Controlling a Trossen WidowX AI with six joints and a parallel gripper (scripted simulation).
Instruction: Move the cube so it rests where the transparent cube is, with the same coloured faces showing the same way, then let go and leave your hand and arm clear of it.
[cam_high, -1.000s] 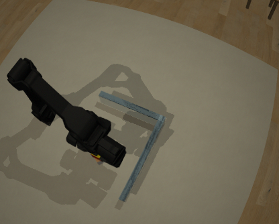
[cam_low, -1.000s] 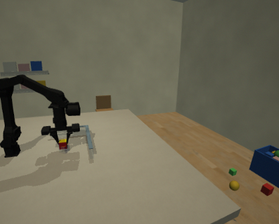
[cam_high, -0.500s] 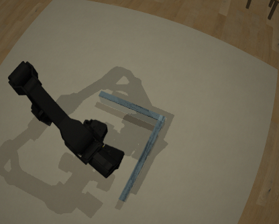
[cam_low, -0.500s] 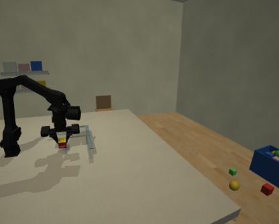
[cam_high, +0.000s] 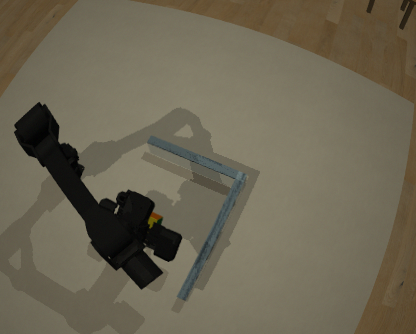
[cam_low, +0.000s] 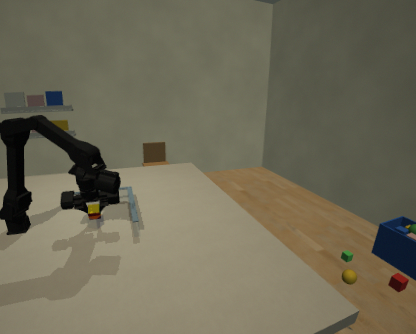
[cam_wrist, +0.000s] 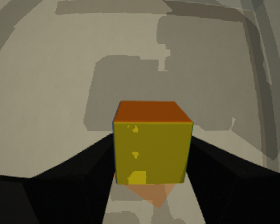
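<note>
Right now my hand is 60 mm above the transparent cube.
</note>
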